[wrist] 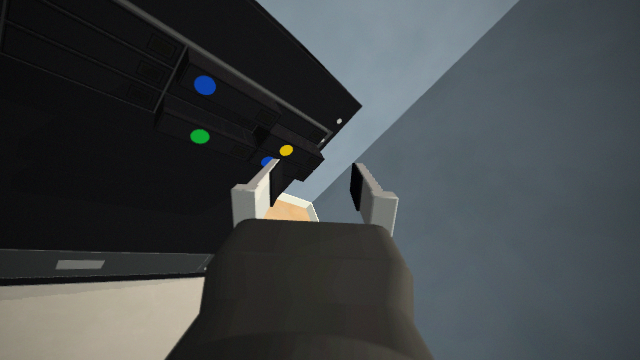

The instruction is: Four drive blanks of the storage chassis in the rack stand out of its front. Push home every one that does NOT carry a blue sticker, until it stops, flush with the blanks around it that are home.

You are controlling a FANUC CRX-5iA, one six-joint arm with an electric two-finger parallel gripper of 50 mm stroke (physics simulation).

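Frame: origin at the arm's base, x ahead, y left, z up, level; millimetres.
Seen in the pictures: gripper, fingertip midpoint: (316, 175).
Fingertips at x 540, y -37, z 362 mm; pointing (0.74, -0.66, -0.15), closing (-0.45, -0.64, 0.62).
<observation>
Pixels of each thing's top centre, then the offset from my fingertips to it. "spot": a spot on its surface instead. Level surfaces: height alone.
- blank with a blue sticker, top centre: (234, 68) dx +196, dy +10, dz -18 mm
- blank with a green sticker, top centre: (211, 105) dx +196, dy +10, dz -75 mm
- blank with a yellow sticker, top centre: (288, 124) dx +189, dy -99, dz -47 mm
- second blue sticker at its top centre: (271, 157) dx +131, dy -67, dz -79 mm
- grey bar with a light label, surface spot: (80, 264) spot: dx +189, dy +67, dz -460 mm
- beige surface at its surface level: dz -542 mm
The dark storage chassis (300, 65) runs across the upper left of the wrist view. A blank with a blue sticker (230, 98) stands out of its front in the upper row. Below it, a blank with a green sticker (220, 141) stands out. To the right, a blank with a yellow sticker (300, 151) stands out. A second blue sticker (266, 161) shows under the yellow one, its blank partly hidden by the left finger. My gripper (316, 175) is open and empty, its fingertips below and right of the yellow-stickered blank in the view, apparently apart from it.
Blanks without stickers (100, 55) sit flush at the upper left. A grey bar with a light label (80, 264) crosses the lower left, above a beige surface (90, 320). A white-rimmed tray with a wood-coloured inside (290, 210) shows behind the fingers. Blue-grey surfaces fill the right.
</observation>
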